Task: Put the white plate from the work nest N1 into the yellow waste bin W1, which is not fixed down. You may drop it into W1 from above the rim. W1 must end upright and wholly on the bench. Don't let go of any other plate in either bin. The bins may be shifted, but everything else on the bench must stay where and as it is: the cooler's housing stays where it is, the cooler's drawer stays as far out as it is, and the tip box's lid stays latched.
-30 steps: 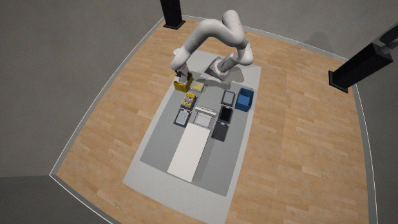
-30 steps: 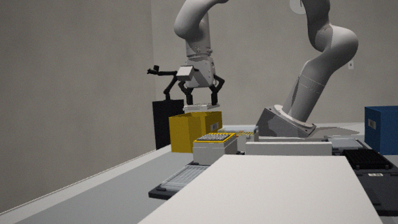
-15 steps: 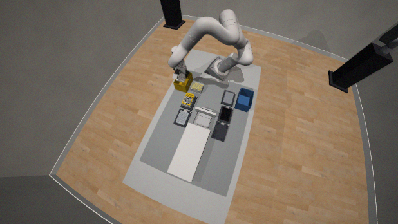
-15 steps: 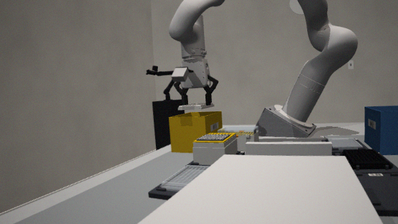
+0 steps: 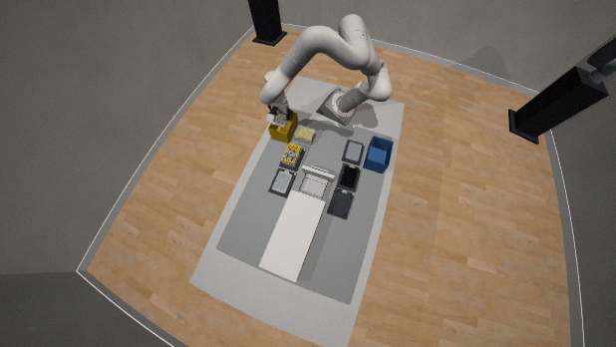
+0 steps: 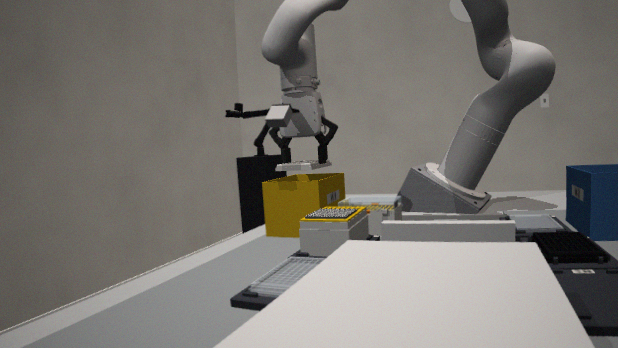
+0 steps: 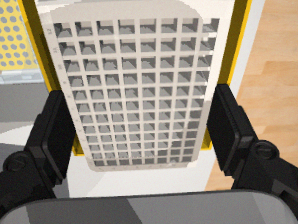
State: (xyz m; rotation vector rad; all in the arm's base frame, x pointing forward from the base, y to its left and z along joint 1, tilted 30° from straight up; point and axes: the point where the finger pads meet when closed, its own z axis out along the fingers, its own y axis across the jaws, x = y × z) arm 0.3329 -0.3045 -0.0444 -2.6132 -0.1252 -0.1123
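Now: hand 1 cm above the white plate. The rest, counted from my hand: black plate: 13 cm ahead, 53 cm to the left, 14 cm below; yellow-rimmed tip box: 16 cm ahead, 14 cm to the left, 11 cm below; yellow waste bin: 12 cm below.
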